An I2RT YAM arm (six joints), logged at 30 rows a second.
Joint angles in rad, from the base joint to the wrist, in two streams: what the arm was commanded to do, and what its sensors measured. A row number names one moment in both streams.
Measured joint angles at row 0: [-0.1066 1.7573 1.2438 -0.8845 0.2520 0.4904]
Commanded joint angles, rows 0 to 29: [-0.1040 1.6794 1.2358 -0.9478 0.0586 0.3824]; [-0.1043 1.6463 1.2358 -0.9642 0.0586 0.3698]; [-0.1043 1.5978 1.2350 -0.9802 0.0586 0.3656]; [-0.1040 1.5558 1.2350 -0.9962 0.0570 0.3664]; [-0.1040 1.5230 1.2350 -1.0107 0.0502 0.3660]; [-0.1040 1.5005 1.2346 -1.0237 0.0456 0.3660]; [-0.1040 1.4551 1.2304 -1.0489 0.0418 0.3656]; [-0.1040 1.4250 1.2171 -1.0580 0.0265 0.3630]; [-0.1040 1.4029 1.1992 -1.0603 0.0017 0.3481]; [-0.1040 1.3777 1.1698 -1.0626 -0.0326 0.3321]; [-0.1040 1.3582 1.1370 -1.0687 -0.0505 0.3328]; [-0.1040 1.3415 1.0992 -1.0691 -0.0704 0.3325]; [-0.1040 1.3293 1.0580 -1.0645 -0.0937 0.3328]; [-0.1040 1.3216 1.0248 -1.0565 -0.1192 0.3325]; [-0.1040 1.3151 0.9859 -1.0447 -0.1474 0.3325]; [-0.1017 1.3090 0.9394 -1.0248 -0.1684 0.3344]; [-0.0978 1.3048 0.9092 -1.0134 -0.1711 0.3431]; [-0.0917 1.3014 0.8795 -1.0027 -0.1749 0.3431]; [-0.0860 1.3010 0.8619 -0.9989 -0.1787 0.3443]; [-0.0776 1.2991 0.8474 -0.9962 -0.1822 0.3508]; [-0.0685 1.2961 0.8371 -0.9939 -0.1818 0.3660]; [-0.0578 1.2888 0.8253 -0.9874 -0.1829 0.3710]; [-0.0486 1.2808 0.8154 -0.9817 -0.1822 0.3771]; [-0.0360 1.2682 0.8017 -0.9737 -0.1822 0.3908]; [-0.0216 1.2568 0.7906 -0.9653 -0.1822 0.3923]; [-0.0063 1.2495 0.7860 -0.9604 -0.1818 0.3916]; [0.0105 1.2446 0.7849 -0.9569 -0.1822 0.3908]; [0.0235 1.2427 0.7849 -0.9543 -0.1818 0.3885]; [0.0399 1.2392 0.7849 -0.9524 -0.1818 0.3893]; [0.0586 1.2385 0.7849 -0.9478 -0.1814 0.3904]
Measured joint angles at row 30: [0.0181 1.2579 0.7959 -0.9573 -0.1616 0.3763]
